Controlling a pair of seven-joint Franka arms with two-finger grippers.
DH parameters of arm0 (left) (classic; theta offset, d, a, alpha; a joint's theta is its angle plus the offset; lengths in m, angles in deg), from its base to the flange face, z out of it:
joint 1: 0 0.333 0 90
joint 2: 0 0 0 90
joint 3: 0 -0.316 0.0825 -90
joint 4: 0 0 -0.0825 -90
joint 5: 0 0.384 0 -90
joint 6: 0 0 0.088 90
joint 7: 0 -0.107 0 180
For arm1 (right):
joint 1: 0 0.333 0 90
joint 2: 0 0 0 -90
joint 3: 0 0.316 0.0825 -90
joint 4: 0 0 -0.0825 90
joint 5: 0 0.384 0 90
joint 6: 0 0 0.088 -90
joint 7: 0 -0.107 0 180
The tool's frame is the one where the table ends.
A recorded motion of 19 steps. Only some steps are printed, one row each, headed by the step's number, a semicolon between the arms.
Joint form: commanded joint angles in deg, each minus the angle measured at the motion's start. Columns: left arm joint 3, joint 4, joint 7, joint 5, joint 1, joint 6, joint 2; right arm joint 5, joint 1, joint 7, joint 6, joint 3, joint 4, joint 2.
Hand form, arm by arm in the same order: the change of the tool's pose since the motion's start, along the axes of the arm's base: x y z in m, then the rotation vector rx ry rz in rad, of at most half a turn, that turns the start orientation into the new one. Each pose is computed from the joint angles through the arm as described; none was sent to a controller.
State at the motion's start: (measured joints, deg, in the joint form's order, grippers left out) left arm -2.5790 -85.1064 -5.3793 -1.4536 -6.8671 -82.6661 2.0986; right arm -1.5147 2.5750 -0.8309 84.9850 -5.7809 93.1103 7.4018
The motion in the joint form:
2: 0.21 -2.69 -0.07 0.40 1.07 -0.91 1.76; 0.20 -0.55 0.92 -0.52 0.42 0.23 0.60
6: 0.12 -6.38 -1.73 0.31 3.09 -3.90 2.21; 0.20 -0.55 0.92 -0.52 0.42 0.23 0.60
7: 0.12 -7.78 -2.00 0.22 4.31 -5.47 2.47; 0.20 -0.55 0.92 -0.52 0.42 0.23 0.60
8: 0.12 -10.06 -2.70 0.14 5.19 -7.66 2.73; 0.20 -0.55 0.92 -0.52 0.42 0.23 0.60
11: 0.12 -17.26 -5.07 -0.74 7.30 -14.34 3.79; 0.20 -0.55 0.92 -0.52 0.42 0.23 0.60
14: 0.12 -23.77 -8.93 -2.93 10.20 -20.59 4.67; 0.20 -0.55 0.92 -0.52 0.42 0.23 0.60
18: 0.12 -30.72 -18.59 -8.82 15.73 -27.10 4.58; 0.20 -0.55 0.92 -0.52 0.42 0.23 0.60
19: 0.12 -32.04 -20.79 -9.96 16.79 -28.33 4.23; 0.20 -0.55 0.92 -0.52 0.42 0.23 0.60
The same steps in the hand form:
2: -0.0072 0.0096 -0.0041 0.0058 0.0000 0.0149; -0.0045 -0.0005 0.0026 0.0039 0.0025 0.0139
6: -0.0030 0.0286 -0.0253 0.0036 0.0038 0.0235; -0.0045 -0.0005 0.0026 0.0039 0.0025 0.0139
7: -0.0015 0.0397 -0.0319 0.0016 -0.0037 0.0407; -0.0045 -0.0005 0.0026 0.0039 0.0025 0.0139
8: 0.0004 0.0478 -0.0449 -0.0001 -0.0069 0.0446; -0.0045 -0.0005 0.0026 0.0039 0.0025 0.0139
11: 0.0013 0.0661 -0.0846 -0.0157 -0.0178 0.0446; -0.0045 -0.0005 0.0026 0.0039 0.0025 0.0139
14: -0.0022 0.0898 -0.1213 -0.0512 -0.0344 0.0405; -0.0045 -0.0005 0.0026 0.0039 0.0025 0.0139
18: -0.0110 0.1333 -0.1695 -0.1411 -0.0564 0.0121; -0.0045 -0.0005 0.0026 0.0039 0.0025 0.0139
19: -0.0129 0.1418 -0.1816 -0.1578 -0.0580 0.0037; -0.0045 -0.0005 0.0026 0.0039 0.0025 0.0139

